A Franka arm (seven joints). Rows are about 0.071 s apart.
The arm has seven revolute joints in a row. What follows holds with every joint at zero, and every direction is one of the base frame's. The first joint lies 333 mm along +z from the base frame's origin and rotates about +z. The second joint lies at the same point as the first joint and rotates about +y. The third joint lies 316 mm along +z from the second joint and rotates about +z. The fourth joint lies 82.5 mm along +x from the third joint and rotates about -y. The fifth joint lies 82.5 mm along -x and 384 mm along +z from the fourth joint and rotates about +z. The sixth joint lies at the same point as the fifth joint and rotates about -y. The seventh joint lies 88 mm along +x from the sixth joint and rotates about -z. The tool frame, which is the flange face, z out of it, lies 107 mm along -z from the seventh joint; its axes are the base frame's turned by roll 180, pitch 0 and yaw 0 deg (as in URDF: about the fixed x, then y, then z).
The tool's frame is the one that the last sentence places.
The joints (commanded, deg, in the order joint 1, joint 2, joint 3, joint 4, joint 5, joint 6, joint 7), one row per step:
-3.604, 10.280, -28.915, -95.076, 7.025, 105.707, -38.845
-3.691, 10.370, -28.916, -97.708, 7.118, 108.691, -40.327
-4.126, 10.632, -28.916, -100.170, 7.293, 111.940, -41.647
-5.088, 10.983, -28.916, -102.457, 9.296, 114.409, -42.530
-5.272, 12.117, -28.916, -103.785, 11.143, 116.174, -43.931
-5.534, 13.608, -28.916, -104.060, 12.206, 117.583, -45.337
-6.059, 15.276, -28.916, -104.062, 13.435, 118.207, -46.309
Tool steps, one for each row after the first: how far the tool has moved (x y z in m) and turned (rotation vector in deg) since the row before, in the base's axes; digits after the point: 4 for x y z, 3 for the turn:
-0.0017, -0.0024, -0.0182, -0.259, -0.225, 1.044
-0.0030, -0.0056, -0.0180, -0.442, -0.437, 0.510
-0.0061, -0.0078, -0.0184, 1.300, -0.823, -1.106
0.0008, -0.0011, -0.0190, 1.035, -0.205, 0.240
0.0027, -0.0033, -0.0144, 0.087, -0.017, 0.551
0.0010, -0.0050, -0.0152, 0.580, 0.469, -0.155

